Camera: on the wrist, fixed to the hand. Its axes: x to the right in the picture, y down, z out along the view.
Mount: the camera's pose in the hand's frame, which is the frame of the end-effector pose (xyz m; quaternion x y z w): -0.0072 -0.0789 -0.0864 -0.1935 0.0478 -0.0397 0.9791
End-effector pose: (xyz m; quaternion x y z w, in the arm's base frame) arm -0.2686 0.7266 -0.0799 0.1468 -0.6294 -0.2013 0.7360
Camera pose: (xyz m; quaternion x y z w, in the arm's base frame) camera -0.1931 0.6577 -0.1374 0.0359 -0.5363 -0.3411 0.7712
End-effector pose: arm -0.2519 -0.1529 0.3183 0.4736 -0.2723 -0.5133 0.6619
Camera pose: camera -0.2144 -0.1181 0.2129 0.3710 -0.1168 -0.5589 0.7324
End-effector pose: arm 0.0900 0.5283 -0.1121 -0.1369 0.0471 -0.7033 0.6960
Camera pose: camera -0.0086 0.5268 -0.1755 -0.2370 0.2100 -0.7137 0.6248
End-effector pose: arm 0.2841 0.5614 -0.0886 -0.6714 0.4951 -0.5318 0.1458
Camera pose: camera 0.2505 0.6327 -0.0019 0.6798 -0.5680 0.4628 0.0319
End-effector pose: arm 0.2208 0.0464 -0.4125 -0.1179 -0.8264 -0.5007 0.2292
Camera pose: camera 0.2161 -0.0667 -0.4431 -0.1030 -0.7060 -0.6649 0.2212
